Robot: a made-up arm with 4 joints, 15 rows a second.
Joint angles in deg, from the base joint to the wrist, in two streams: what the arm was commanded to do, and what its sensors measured. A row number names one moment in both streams.
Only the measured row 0 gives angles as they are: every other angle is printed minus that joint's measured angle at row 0.
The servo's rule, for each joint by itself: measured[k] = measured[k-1] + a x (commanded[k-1-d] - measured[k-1]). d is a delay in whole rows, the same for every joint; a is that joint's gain. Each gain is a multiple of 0.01, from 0.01 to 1. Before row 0 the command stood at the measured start. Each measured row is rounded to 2 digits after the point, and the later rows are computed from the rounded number. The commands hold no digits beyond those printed.
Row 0, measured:
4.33, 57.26, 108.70, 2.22
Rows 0 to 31, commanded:
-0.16, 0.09, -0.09, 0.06
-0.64, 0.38, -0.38, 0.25
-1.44, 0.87, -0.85, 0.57
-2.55, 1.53, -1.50, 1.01
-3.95, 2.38, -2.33, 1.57
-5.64, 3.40, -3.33, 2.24
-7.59, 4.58, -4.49, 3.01
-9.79, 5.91, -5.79, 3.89
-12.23, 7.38, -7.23, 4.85
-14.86, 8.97, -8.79, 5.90
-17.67, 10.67, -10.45, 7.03
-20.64, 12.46, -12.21, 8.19
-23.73, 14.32, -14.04, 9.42
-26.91, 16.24, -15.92, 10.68
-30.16, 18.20, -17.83, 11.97
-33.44, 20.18, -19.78, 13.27
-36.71, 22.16, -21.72, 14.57
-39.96, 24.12, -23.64, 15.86
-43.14, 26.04, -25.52, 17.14
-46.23, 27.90, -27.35, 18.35
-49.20, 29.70, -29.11, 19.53
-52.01, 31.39, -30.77, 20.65
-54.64, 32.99, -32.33, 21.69
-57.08, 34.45, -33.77, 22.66
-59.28, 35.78, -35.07, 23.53
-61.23, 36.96, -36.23, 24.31
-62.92, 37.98, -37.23, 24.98
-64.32, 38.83, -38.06, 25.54
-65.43, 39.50, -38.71, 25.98
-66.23, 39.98, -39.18, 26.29
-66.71, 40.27, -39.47, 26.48
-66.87, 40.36, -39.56, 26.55
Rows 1 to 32, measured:
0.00, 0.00, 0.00, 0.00
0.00, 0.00, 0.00, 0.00
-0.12, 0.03, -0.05, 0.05
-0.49, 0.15, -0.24, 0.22
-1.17, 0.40, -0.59, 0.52
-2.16, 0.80, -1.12, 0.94
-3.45, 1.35, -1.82, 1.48
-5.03, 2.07, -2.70, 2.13
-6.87, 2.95, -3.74, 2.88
-8.97, 3.99, -4.93, 3.74
-11.32, 5.18, -6.26, 4.68
-13.87, 6.51, -7.73, 5.72
-16.61, 7.97, -9.31, 6.83
-19.51, 9.54, -10.99, 7.99
-22.55, 11.21, -12.76, 9.21
-25.69, 12.97, -14.59, 10.46
-28.91, 14.80, -16.47, 11.74
-32.17, 16.68, -18.39, 13.04
-35.44, 18.60, -20.32, 14.34
-38.69, 20.53, -22.25, 15.63
-41.89, 22.46, -24.15, 16.91
-45.01, 24.36, -26.01, 18.13
-48.03, 26.23, -27.81, 19.32
-50.90, 28.04, -29.53, 20.45
-53.59, 29.77, -31.15, 21.50
-56.10, 31.41, -32.67, 22.49
-58.39, 32.94, -34.06, 23.37
-60.43, 34.35, -35.32, 24.17
-62.22, 35.62, -36.43, 24.86
-63.73, 36.74, -37.38, 25.44
-64.95, 37.71, -38.15, 25.90
-65.87, 38.50, -38.75, 26.23
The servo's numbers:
d 2
a 0.72 0.35 0.58 0.85

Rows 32 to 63, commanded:
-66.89, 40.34, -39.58, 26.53
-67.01, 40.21, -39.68, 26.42
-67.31, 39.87, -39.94, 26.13
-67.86, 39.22, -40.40, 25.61
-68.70, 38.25, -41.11, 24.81
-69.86, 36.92, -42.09, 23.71
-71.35, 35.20, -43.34, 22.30
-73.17, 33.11, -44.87, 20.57
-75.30, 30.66, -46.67, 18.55
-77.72, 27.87, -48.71, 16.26
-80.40, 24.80, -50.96, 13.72
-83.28, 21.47, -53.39, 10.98
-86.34, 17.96, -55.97, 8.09
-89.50, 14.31, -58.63, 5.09
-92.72, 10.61, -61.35, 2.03
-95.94, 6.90, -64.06, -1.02
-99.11, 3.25, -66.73, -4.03
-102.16, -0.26, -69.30, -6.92
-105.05, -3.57, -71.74, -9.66
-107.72, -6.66, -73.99, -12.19
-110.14, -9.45, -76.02, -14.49
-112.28, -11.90, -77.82, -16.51
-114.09, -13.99, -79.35, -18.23
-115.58, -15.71, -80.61, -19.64
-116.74, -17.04, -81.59, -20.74
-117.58, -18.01, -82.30, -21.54
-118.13, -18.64, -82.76, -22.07
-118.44, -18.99, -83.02, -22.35
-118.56, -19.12, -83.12, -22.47
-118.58, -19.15, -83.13, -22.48
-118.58, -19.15, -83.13, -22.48
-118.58, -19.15, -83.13, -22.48
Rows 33 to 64, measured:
-66.47, 39.12, -39.17, 26.44
-66.76, 39.55, -39.40, 26.53
-66.85, 39.83, -39.50, 26.53
-66.97, 39.96, -39.60, 26.44
-67.21, 39.93, -39.80, 26.18
-67.68, 39.68, -40.15, 25.70
-68.41, 39.18, -40.71, 24.94
-69.45, 38.39, -41.51, 23.89
-70.82, 37.27, -42.57, 22.54
-72.51, 35.81, -43.90, 20.87
-74.52, 34.01, -45.51, 18.90
-76.82, 31.86, -47.37, 16.66
-79.40, 29.39, -49.45, 14.16
-82.19, 26.62, -51.74, 11.46
-85.18, 23.59, -54.19, 8.60
-88.29, 20.34, -56.77, 5.62
-91.48, 16.93, -59.43, 2.57
-94.69, 13.42, -62.12, -0.48
-97.87, 9.86, -64.79, -3.50
-100.96, 6.32, -67.41, -6.41
-103.90, 2.86, -69.92, -9.17
-106.65, -0.47, -72.28, -11.74
-109.16, -3.61, -74.45, -14.08
-111.41, -6.51, -76.40, -16.15
-113.34, -9.13, -78.11, -17.92
-114.95, -11.43, -79.56, -19.38
-116.24, -13.39, -80.74, -20.54
-117.20, -15.01, -81.64, -21.39
-117.87, -16.28, -82.29, -21.97
-118.28, -17.23, -82.71, -22.29
-118.48, -17.89, -82.95, -22.44
-118.55, -18.33, -83.05, -22.47

